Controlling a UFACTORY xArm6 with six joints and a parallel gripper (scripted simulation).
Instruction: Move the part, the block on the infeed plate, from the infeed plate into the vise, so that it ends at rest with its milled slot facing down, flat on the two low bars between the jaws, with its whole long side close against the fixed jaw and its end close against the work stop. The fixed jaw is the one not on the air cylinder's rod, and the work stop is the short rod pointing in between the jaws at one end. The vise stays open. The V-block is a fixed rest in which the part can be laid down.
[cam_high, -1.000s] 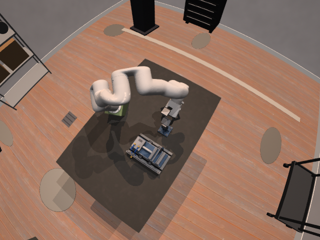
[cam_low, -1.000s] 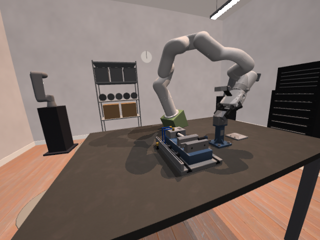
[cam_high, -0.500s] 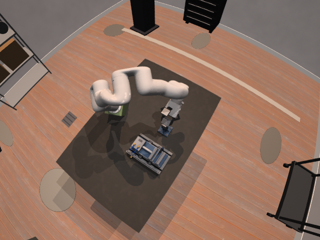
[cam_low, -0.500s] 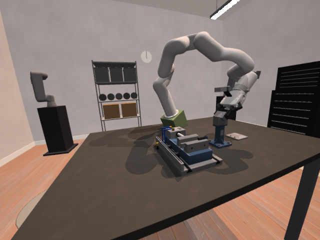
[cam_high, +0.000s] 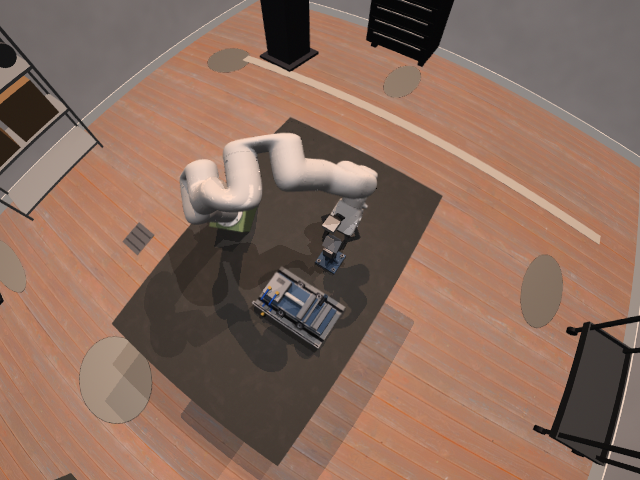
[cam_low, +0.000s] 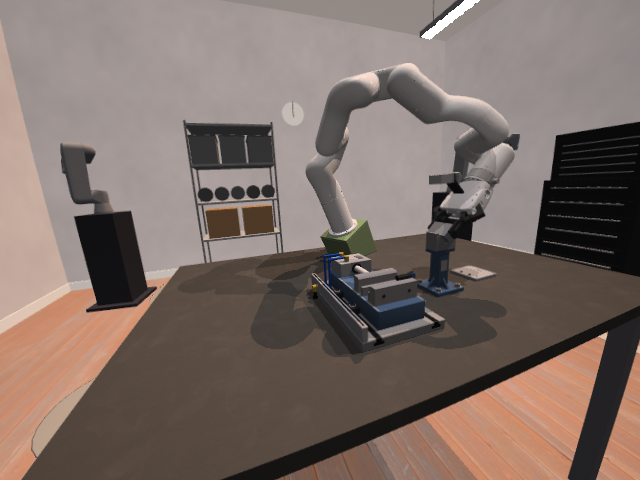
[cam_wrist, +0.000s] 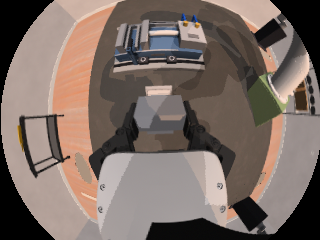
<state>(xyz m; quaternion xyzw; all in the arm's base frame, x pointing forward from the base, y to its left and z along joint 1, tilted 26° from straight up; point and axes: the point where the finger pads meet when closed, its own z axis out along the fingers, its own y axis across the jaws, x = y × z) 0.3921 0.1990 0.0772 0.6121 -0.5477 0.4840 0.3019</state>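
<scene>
Right now the part is 10 mm below my hand. From my hand the other things lie so: air cylinder: 250 mm to the right, 90 mm below, 60 mm behind; grey rail: 330 mm to the right, 130 mm below, 50 mm ahead.
</scene>
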